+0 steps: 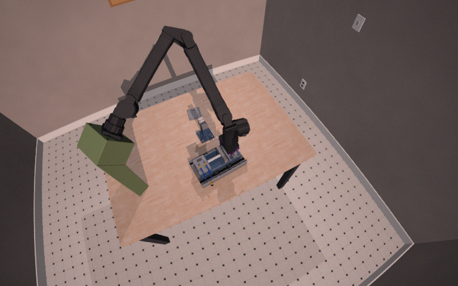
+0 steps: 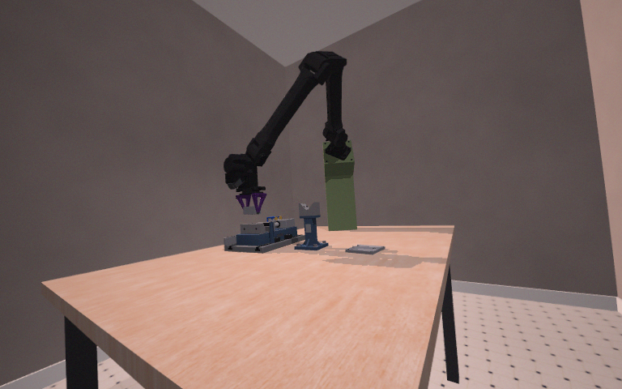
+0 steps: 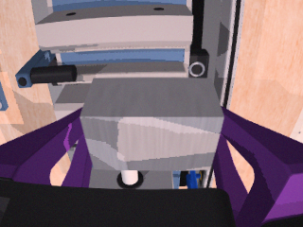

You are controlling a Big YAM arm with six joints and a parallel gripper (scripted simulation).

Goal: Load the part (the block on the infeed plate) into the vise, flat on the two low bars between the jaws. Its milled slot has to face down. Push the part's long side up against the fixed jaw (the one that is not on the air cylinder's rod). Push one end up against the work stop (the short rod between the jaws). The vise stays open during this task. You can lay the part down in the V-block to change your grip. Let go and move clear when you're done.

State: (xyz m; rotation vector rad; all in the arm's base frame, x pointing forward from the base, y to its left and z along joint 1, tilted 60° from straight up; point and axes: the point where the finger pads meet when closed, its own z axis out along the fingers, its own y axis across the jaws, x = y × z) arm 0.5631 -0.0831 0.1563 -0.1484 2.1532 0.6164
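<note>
Right now the part is 10 mm below my hand. From my hand the other things lie so: fixed jaw: 70 mm below, 40 mm to the left, 20 mm ahead; work stop rod: 60 mm to the left, 60 mm below, 30 mm behind; moving jaw: 70 mm below, 40 mm behind, 10 mm to the left.
</note>
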